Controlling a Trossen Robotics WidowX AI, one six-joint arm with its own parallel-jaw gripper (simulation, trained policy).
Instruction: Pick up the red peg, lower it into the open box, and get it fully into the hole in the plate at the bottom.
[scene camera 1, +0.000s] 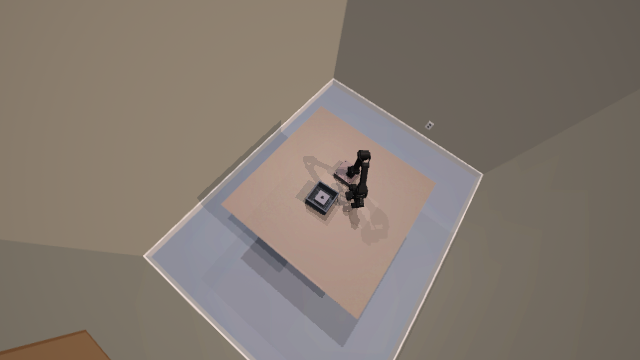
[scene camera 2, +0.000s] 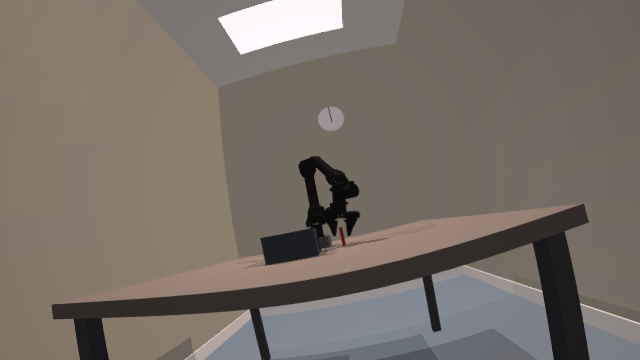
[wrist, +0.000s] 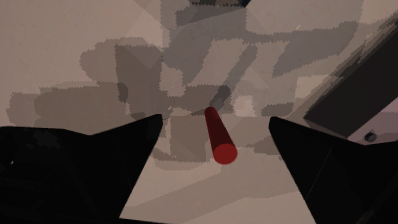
Labels:
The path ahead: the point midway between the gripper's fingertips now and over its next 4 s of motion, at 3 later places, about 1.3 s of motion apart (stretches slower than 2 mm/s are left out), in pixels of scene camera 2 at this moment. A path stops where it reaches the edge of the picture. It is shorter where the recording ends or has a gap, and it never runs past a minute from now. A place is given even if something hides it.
My gripper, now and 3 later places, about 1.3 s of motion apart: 341, 236; 334, 232; 296, 225; 285, 241

